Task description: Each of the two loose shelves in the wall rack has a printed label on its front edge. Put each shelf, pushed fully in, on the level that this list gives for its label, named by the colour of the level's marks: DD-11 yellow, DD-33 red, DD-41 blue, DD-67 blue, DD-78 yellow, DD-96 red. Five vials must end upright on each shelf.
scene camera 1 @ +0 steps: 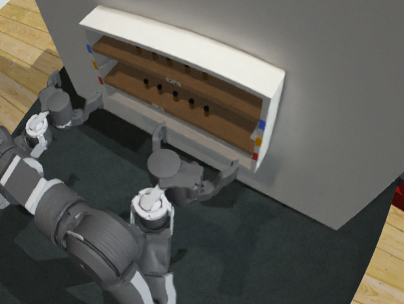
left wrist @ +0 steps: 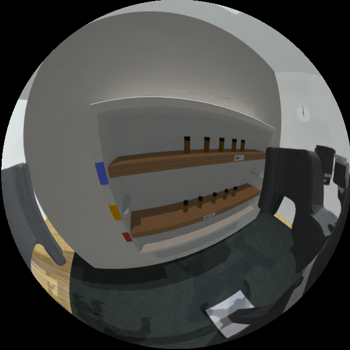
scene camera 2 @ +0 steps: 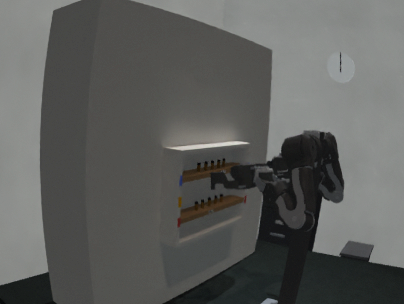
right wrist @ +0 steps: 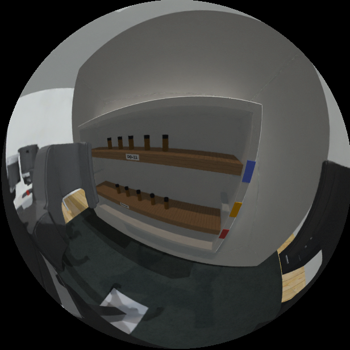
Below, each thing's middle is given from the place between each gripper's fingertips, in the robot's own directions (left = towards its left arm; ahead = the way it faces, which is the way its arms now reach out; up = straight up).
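With the white wall rack point(scene camera 1: 254, 75) as my reference, I find my right hand 9 cm above it, 15 cm short of it and 17 cm to the right of it.
My left hand, measured from that same white wall rack, is 9 cm above it, 15 cm short of it and 16 cm to the left of it.
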